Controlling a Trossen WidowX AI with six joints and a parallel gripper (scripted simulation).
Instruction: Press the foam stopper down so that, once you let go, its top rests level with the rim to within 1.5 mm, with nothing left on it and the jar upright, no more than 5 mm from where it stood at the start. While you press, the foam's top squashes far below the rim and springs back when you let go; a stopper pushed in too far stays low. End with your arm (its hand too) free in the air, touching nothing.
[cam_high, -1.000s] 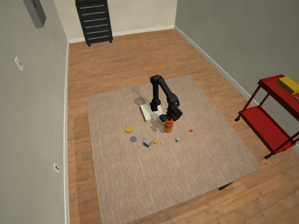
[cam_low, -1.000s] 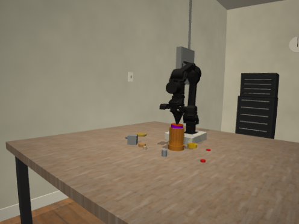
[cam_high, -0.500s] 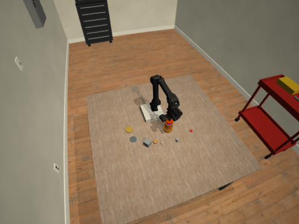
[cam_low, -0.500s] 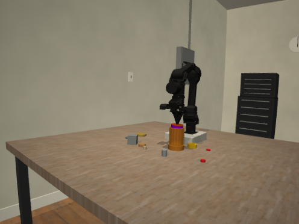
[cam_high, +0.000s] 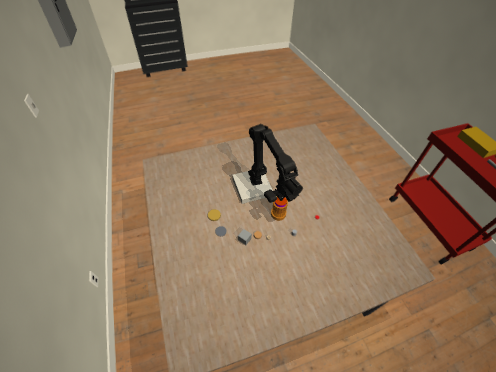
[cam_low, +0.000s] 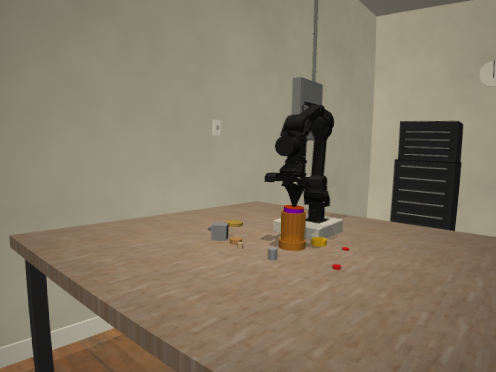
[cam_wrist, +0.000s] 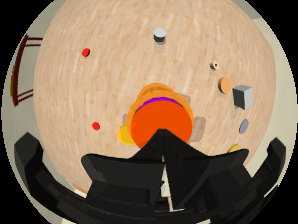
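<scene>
Now: hand 50 mm above the orange foam stopper. The rest, counted from my hand: small tan disc (160 mm below, 150 mm to the right, 100 mm ahead); then yellow disc (150 mm below, 90 mm behind, 40 mm to the left); then small grey cylinder (150 mm below, 140 mm ahead, 40 mm to the left).
</scene>
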